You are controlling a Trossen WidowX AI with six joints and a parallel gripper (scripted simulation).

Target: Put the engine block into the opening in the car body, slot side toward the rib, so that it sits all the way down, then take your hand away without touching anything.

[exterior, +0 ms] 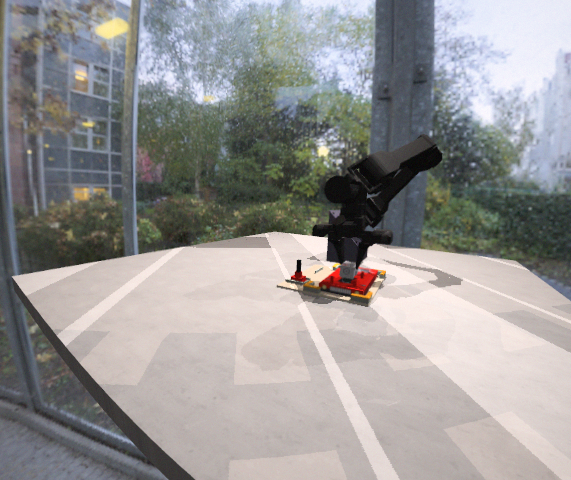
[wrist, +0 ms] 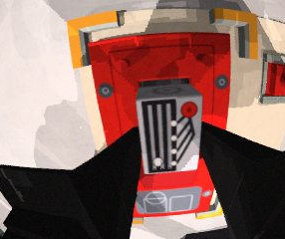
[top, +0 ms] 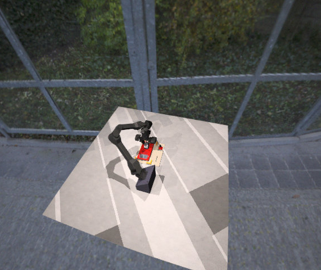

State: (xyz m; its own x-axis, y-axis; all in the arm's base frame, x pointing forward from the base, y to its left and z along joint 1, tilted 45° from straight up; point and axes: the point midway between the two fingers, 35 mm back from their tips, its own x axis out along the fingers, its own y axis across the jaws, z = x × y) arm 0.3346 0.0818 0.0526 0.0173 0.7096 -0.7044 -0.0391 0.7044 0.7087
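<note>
My gripper tip is 10 mm above the engine block. Also, from my gripper tip: black peg (30 mm ahead, 120 mm to the right, 20 mm below).
</note>
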